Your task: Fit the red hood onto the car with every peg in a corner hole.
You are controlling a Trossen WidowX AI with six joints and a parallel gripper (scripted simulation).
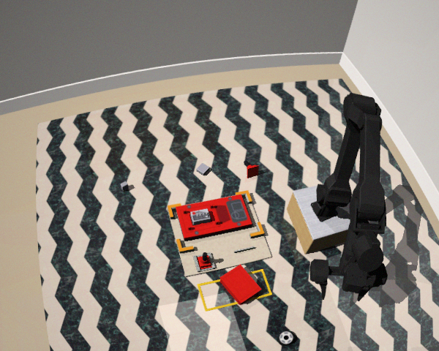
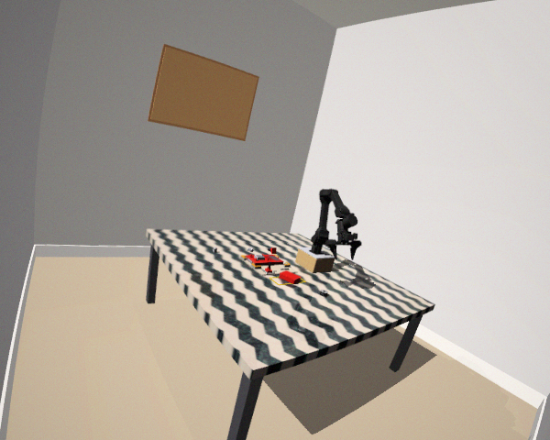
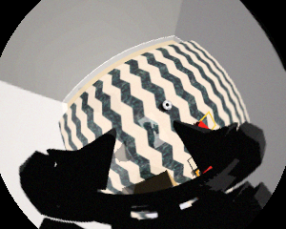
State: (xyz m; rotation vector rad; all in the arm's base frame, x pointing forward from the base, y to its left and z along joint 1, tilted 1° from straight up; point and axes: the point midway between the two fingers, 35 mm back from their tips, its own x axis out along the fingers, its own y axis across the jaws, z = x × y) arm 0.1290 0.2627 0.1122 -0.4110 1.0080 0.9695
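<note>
The red hood lies 160 mm ahead of my gripper tip, 190 mm to the right of it and 160 mm below it. Round my gripper tip: grey engine block 190 mm ahead, 420 mm to the right, 150 mm below.
</note>
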